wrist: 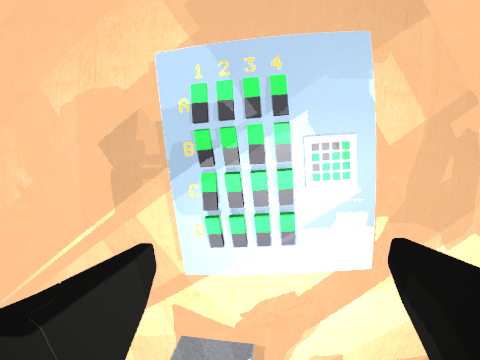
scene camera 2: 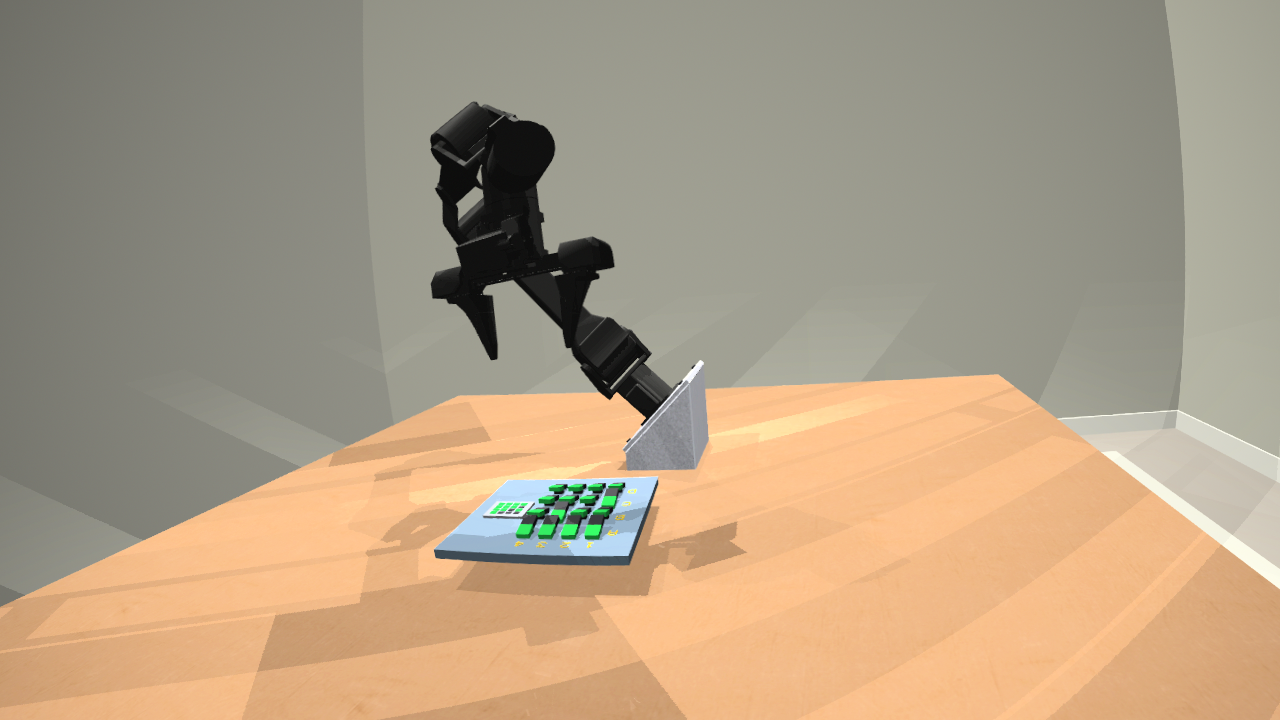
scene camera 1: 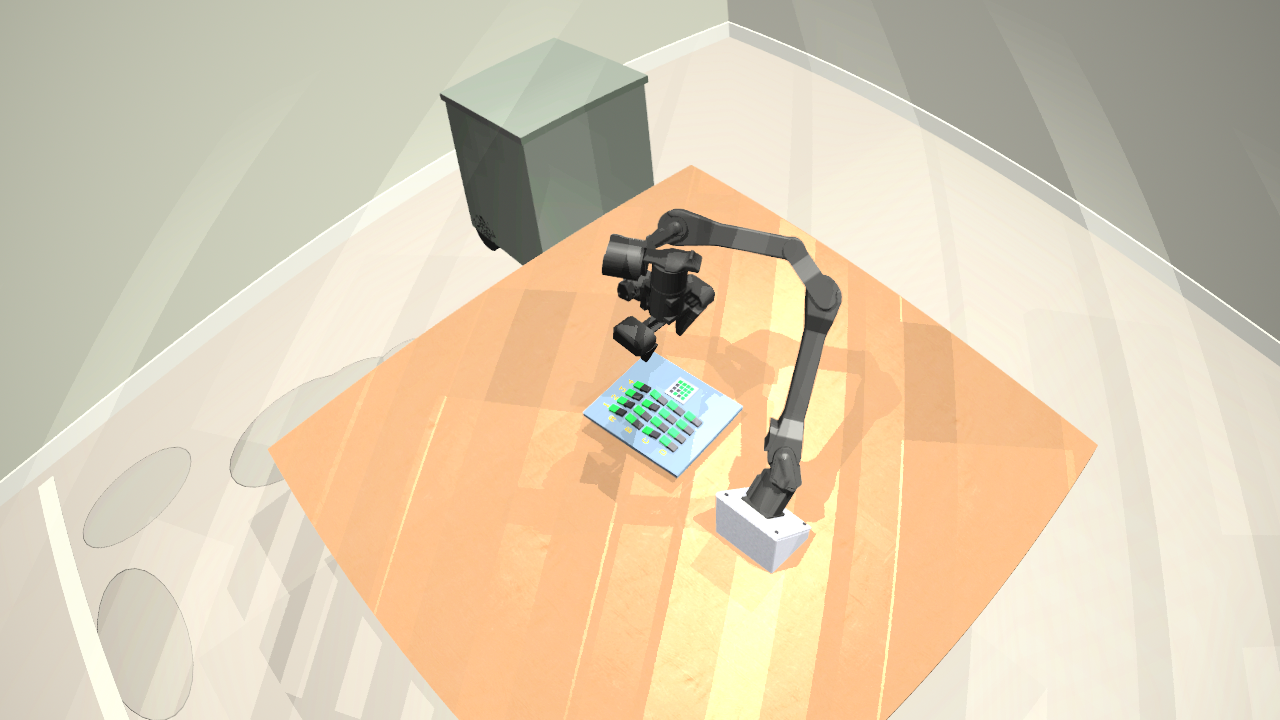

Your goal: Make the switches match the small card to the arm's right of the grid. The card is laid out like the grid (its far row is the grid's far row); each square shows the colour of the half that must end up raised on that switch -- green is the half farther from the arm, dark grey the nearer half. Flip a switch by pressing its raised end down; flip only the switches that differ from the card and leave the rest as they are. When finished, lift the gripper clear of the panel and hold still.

Labels:
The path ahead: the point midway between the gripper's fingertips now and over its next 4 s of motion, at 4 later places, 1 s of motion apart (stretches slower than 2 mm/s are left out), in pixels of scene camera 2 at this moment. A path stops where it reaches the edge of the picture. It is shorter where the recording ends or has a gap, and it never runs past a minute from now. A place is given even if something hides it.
The gripper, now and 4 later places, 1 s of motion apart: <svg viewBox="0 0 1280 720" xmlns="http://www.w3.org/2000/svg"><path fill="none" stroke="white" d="M530 354L528 506L529 518L524 492L575 496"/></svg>

